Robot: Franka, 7 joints.
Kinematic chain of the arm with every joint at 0, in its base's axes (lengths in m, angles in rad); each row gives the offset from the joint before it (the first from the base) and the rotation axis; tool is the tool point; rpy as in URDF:
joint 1: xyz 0 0 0.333 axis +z
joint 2: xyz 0 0 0 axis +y
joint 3: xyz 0 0 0.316 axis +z
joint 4: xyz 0.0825 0 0 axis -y
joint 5: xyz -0.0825 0 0.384 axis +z
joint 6: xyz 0 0 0 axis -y
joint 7: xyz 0.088 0 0 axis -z
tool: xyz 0 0 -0.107 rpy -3.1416 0 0
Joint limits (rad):
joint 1: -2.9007..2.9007
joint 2: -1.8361..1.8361
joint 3: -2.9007..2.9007
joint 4: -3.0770..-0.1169
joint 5: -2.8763..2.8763
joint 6: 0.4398..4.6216
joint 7: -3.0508..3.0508
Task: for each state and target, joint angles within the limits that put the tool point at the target. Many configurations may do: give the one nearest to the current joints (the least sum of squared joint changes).
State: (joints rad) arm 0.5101 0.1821 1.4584 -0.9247 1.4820 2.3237 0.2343
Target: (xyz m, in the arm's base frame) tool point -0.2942 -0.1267 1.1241
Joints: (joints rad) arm 0.9620 -0.3053 1.5856 -0.3201 1.5164 2.3129 0.2343
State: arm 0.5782 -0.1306 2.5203 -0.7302 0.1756 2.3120 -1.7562
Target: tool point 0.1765 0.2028 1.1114
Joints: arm 0.3451 0.5541 2.5275 -0.3458 0.1745 1.8421 -1.7562
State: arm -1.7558 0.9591 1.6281 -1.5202 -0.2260 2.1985 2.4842
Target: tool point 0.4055 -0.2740 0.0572
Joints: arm -1.7425 1.2762 0.9744 -2.0337 -0.2754 2.0184 2.4842
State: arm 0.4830 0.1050 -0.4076 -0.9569 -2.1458 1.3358 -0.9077
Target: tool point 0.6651 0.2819 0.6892
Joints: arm 0.6538 0.6048 -0.2431 -1.0101 -2.2058 1.5770 -0.9077
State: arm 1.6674 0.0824 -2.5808 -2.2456 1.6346 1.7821 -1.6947
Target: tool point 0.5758 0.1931 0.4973
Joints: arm 2.3743 -0.2200 -2.1080 -1.9403 1.7196 1.9053 -1.6947
